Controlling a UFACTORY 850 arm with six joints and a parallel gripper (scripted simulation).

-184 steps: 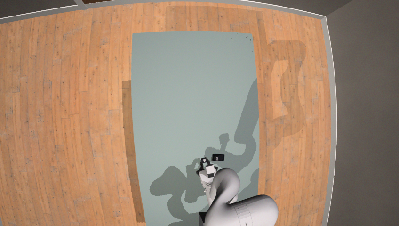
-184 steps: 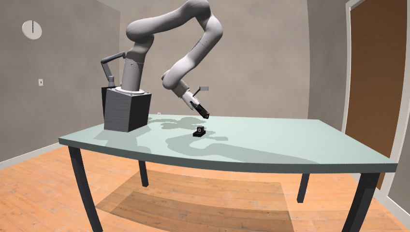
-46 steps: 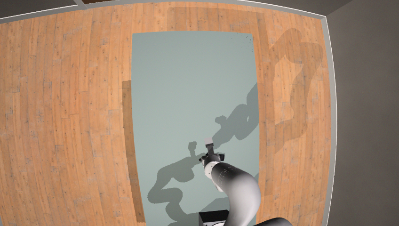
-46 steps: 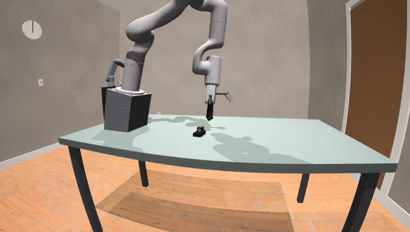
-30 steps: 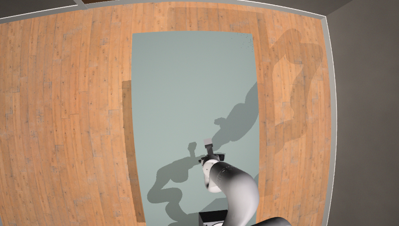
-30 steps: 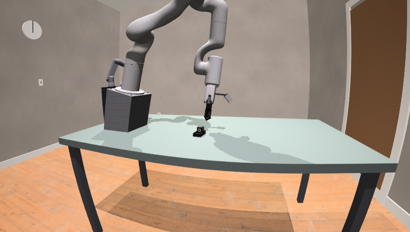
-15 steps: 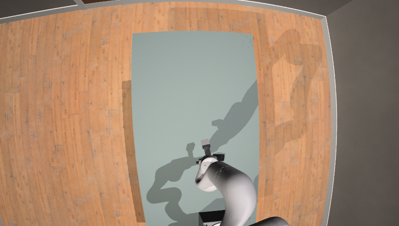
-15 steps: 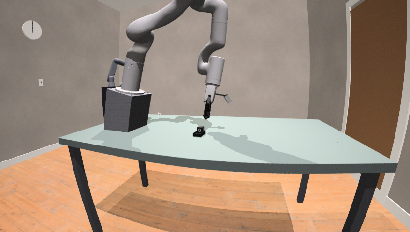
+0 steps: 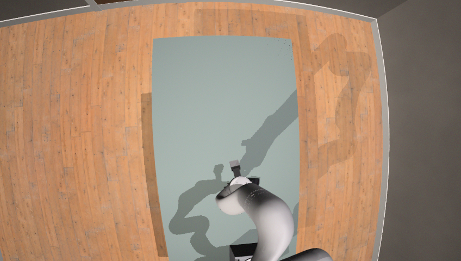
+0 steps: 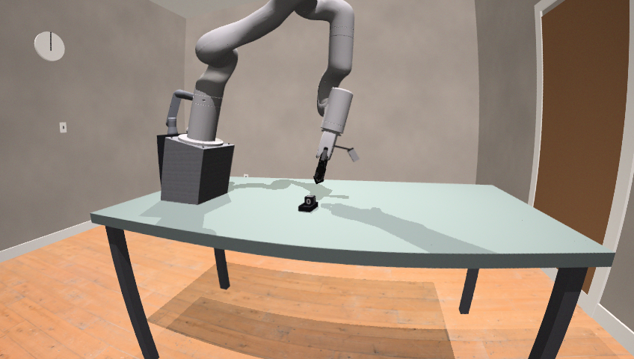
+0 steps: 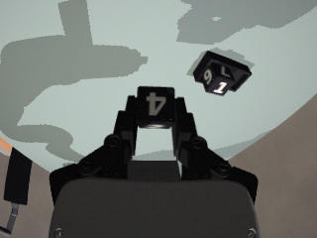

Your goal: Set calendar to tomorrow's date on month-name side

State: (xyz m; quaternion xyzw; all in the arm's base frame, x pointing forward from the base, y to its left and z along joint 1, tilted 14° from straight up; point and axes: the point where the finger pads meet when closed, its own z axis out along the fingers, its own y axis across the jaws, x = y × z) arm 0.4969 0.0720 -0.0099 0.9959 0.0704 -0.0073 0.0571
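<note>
Now: hand 20 mm above the black cube and 10 mm past it. Round my hand: black tray: 110 mm to the right, 100 mm below, 20 mm behind.
</note>
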